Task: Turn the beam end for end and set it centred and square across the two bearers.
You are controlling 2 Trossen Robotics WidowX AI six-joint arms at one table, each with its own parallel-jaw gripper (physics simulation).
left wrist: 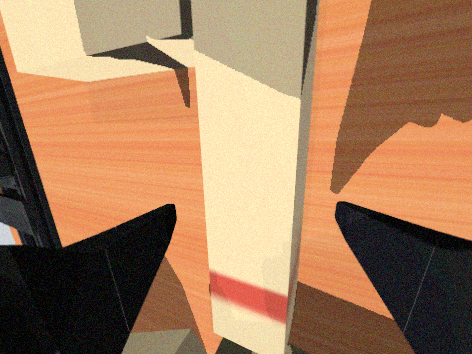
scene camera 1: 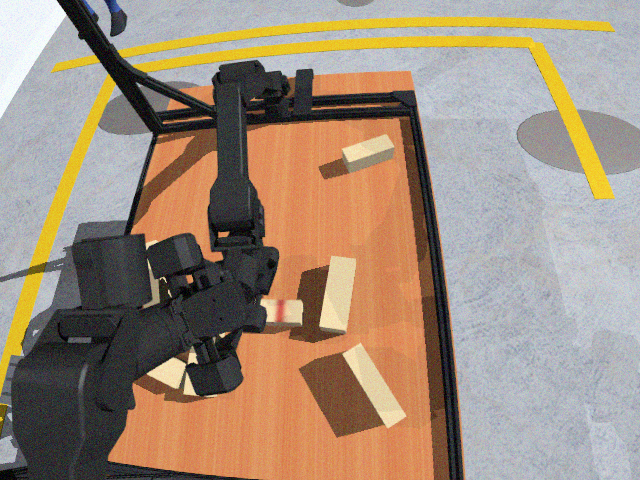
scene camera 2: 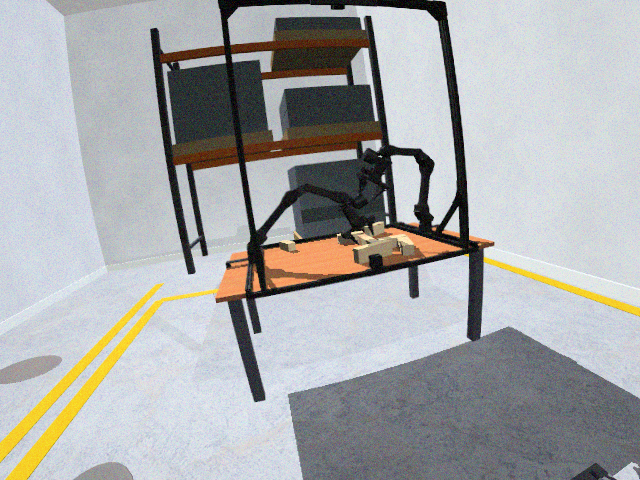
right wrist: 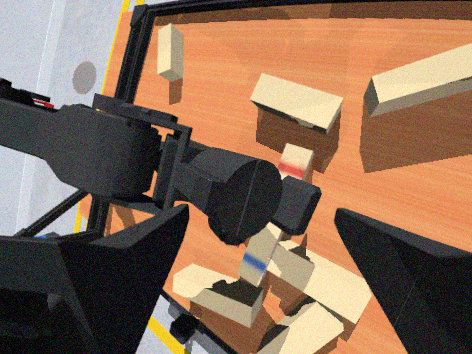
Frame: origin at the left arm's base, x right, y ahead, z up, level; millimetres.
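Seen in the pictures: left gripper, fingertip midpoint: [left wrist: 254, 210]; right gripper, fingertip midpoint: [scene camera 2: 366, 196] [right wrist: 261, 212]; left arm's base at its link origin: [scene camera 1: 276, 108]; right arm's base at its link origin: [left wrist: 3, 163] [scene camera 2: 426, 231].
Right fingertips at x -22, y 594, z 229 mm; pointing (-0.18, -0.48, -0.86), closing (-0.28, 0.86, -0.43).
Offsets run from my right fingertips to a thing's top centre.
The pale beam @[dz -204, dx +59, dy -32 mm] [scene camera 1: 289, 312] [left wrist: 247, 175] has a red band near one end and a blue band near the other. The blue-banded end shows in the right wrist view below my left gripper. My left gripper [left wrist: 254, 210] is open over the beam, one finger on each side, apart from it. My right gripper is open and empty, above the left arm. A pale block @[dz -201, dx -142, dy -66 mm] [scene camera 1: 338, 294] [right wrist: 297, 102] stands off the red-banded end, and another pale block @[dz -185, dx +254, dy -89 mm] [right wrist: 225, 305] lies near the blue-banded end. I cannot tell surely which blocks are the bearers. The arms hide the beam's middle.
A small block @[dz -204, dx -217, dy -415 mm] [scene camera 1: 368, 152] [right wrist: 170, 52] stands apart toward the table's far end. A long narrow board @[dz -185, dx -203, dy +108 mm] [scene camera 1: 374, 384] [right wrist: 425, 85] stands on edge. Two blocks @[dz -201, dx +123, dy +64 mm] [right wrist: 335, 287] @[dz -201, dx +236, dy +77 mm] [right wrist: 310, 332] lie close together near the blue-banded end. A black frame [scene camera 1: 431, 248] borders the table.
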